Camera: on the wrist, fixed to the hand. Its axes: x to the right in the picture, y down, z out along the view.
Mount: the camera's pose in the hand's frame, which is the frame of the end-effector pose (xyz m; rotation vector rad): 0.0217 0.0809 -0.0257 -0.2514 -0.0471 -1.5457
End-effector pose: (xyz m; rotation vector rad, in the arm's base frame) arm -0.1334 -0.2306 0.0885 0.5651 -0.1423 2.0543
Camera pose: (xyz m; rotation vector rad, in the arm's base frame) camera -0.2192 -0.2480 0.0856 0.3417 0.0292 0.5079
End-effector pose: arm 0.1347 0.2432 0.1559 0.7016 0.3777 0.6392
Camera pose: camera 0.1042 0.3172 0.1916 0.0413 0.6449 -0.7882
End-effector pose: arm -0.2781 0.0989 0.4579 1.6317 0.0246 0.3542
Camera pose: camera -0.2795 0.1207 0.5427 0.9768 1.0829 -0.8349
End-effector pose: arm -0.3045 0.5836 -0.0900 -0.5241 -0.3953 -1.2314
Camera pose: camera -0.2207 0.5713 -0.1122 -0.4188 -0.7289 -2.7827
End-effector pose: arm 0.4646 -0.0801 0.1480 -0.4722 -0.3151 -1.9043
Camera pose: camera 0.5282 -0.1389 0.1350 0.3566 0.4294 2.6860
